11 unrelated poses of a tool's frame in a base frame.
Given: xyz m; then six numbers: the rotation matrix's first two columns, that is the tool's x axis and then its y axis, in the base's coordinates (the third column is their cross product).
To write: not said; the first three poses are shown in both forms.
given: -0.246, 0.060, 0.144, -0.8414, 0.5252, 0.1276, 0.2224, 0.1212, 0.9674
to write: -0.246, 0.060, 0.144, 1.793, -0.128, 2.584
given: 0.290, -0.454, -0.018, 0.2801, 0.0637, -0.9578, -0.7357, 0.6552, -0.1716
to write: 0.290, -0.454, -0.018, -0.640, 1.279, 0.224
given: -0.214, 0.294, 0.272, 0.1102, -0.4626, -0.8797, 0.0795, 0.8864, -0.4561
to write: -0.214, 0.294, 0.272, -1.284, 1.075, -1.337
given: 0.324, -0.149, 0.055, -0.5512, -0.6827, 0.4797, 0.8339, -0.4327, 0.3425
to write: 0.324, -0.149, 0.055, 0.401, -0.500, -2.250
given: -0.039, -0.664, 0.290, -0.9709, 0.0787, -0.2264, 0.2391, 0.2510, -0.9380
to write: -0.039, -0.664, 0.290, -1.844, 0.228, 3.061
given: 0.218, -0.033, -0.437, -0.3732, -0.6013, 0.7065, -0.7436, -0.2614, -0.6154
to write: 0.218, -0.033, -0.437, -2.087, -0.785, -2.126
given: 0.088, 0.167, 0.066, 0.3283, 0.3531, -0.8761, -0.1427, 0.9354, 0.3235
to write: 0.088, 0.167, 0.066, 0.736, 1.068, 0.822
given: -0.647, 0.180, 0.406, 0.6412, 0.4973, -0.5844, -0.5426, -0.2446, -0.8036
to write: -0.647, 0.180, 0.406, -1.431, 0.624, 0.660
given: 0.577, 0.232, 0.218, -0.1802, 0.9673, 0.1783, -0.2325, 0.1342, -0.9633
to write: 0.577, 0.232, 0.218, -1.365, -0.179, 1.755
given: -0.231, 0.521, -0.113, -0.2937, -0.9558, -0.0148, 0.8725, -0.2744, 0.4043
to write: -0.231, 0.521, -0.113, 0.416, 0.015, -1.869
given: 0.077, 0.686, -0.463, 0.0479, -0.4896, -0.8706, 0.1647, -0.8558, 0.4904
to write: 0.077, 0.686, -0.463, 1.490, 1.056, -1.473
